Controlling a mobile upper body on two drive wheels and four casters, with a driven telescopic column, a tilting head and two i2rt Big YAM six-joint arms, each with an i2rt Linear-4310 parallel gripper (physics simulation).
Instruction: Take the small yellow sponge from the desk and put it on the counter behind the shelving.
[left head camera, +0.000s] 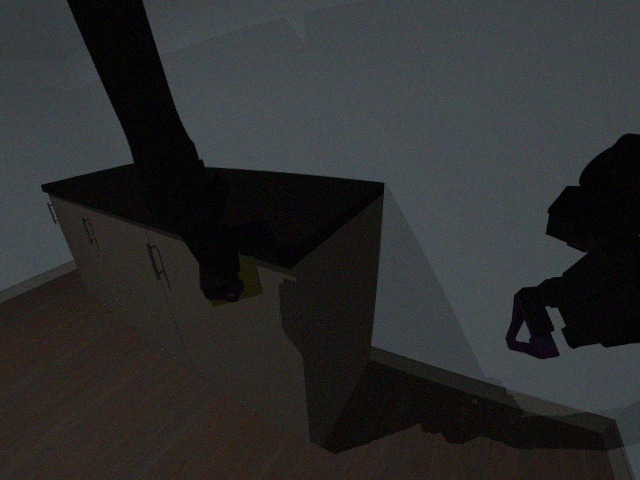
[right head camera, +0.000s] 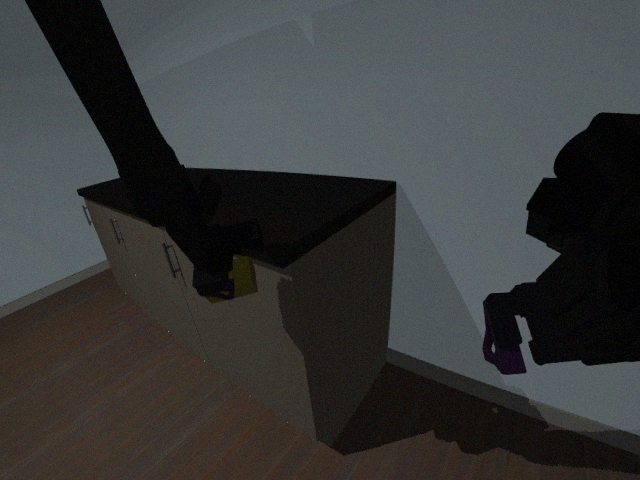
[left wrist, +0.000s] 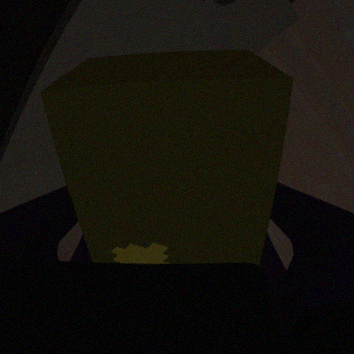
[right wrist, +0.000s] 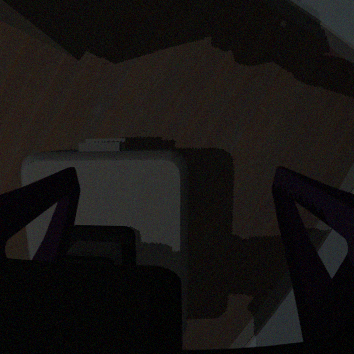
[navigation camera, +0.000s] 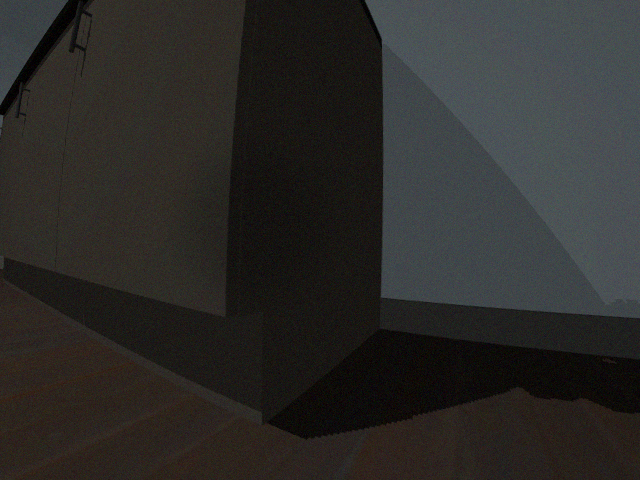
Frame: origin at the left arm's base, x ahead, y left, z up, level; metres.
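Where they show: left gripper, fingertip midpoint: (left head camera: 233, 287) (right head camera: 230, 285) (left wrist: 174, 176); right gripper, fingertip midpoint: (left head camera: 542, 339) (right head camera: 526, 350) (right wrist: 175, 177).
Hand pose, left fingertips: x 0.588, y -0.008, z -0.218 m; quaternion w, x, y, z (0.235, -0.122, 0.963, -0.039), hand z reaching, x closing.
Observation:
Each offset is from my left fingertips to the top centre of the thing. "spot": to the spot under its first point. Level surfaces: height alone.
The small yellow sponge {dx -0.008, dy -0.006, dz +0.059 m} (left head camera: 251, 276) (right head camera: 245, 276) (left wrist: 170, 150) is held in my left gripper (left head camera: 227, 292) (right head camera: 223, 290) (left wrist: 174, 176), its block filling the space between the fingers. In the head views it appears against the pale front of the counter (left head camera: 320, 198) (right head camera: 330, 201) (navigation camera: 305, 196), just below the line of the dark top's front edge, near the right end. Whether it touches the counter is unclear. My right gripper (left head camera: 535, 345) (right head camera: 509, 356) (right wrist: 175, 177) is open and empty, right of the counter in the head views. The desk and shelving do not show.
A plain wall (left head camera: 439, 103) (right head camera: 454, 113) (navigation camera: 491, 103) stands behind and right of the counter. Door handles {spot: dx +0.323, dy +0.378, dz -0.112 m} (left head camera: 156, 260) (right head camera: 172, 259) stick out from its front. The pale robot base (right wrist: 110, 195) stands on the wood floor {dz -0.836 m} (right wrist: 150, 100) in the right wrist view.

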